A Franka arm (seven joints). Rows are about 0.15 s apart.
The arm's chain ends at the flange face. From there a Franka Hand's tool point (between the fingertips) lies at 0.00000 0.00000 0.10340 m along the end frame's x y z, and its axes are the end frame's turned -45 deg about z.
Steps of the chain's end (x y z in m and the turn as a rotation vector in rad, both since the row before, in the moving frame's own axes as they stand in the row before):
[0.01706 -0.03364 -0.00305 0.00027 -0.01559 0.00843]
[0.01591 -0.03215 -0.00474 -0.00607 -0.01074 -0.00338]
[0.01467 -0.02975 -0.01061 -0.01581 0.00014 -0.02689]
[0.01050 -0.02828 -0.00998 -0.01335 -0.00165 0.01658]
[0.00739 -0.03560 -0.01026 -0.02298 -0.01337 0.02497]
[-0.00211 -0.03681 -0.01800 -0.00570 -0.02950 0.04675]
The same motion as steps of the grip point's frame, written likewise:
[0.03474 -0.01289 -0.00306 0.01121 -0.01083 0.00843]
[0.03275 -0.01182 -0.00475 0.00330 -0.01189 -0.00338]
[0.03028 -0.00948 -0.01062 -0.01128 -0.01108 -0.02689]
[0.02632 -0.01173 -0.00999 -0.00827 -0.01061 0.01658]
[0.02773 -0.01928 -0.01030 -0.00680 -0.02570 0.02497]
[0.02200 -0.02932 -0.01805 0.01683 -0.02489 0.04675]

